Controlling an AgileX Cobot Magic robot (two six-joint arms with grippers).
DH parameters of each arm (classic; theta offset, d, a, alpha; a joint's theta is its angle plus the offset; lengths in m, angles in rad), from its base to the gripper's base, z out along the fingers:
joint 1: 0 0.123 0 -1.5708
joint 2: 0.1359 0 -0.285 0
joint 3: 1.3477 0 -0.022 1.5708
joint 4: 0 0.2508 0 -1.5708
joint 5: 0 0 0.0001 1.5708
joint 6: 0 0.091 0 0
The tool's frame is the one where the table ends.
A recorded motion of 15 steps. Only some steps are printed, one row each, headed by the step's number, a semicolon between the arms.
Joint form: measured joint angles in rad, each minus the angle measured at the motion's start. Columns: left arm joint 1, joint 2, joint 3, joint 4, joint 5, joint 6; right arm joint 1, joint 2, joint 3, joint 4, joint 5, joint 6.
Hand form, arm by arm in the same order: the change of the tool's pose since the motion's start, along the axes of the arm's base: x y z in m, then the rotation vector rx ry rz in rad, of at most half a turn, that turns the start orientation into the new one. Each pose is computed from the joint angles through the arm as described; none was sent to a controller.
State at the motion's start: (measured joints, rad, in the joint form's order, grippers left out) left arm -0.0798 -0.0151 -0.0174 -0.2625 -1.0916 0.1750; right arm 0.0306 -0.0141 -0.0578 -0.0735 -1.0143 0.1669
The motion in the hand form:
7: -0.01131 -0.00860 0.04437 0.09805 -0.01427 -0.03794; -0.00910 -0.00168 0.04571 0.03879 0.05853 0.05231
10: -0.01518 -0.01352 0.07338 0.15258 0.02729 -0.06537; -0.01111 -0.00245 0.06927 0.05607 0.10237 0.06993
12: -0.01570 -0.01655 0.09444 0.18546 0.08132 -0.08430; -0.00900 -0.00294 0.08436 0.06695 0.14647 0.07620
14: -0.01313 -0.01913 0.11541 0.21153 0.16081 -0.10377; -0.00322 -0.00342 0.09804 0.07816 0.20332 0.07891
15: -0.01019 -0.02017 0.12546 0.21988 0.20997 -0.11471; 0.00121 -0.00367 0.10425 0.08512 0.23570 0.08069
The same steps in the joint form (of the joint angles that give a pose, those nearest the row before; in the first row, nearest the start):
7: 0.0000 0.0155 -0.1737 0.1047 0.1601 -0.0281; 0.0001 0.0215 -0.1966 0.0070 0.2290 0.0726
10: 0.0000 0.0491 -0.2969 0.1657 0.2998 -0.0579; 0.0001 0.0590 -0.2993 0.0109 0.3367 0.0986
12: 0.0000 0.0848 -0.3916 0.2062 0.4171 -0.0831; 0.0000 0.0971 -0.3663 0.0153 0.4094 0.1093
14: 0.0000 0.1324 -0.4918 0.2448 0.5522 -0.1125; 0.0000 0.1448 -0.4288 0.0226 0.4809 0.1145
15: 0.0000 0.1613 -0.5425 0.2619 0.6242 -0.1291; 0.0000 0.1726 -0.4579 0.0283 0.5145 0.1162

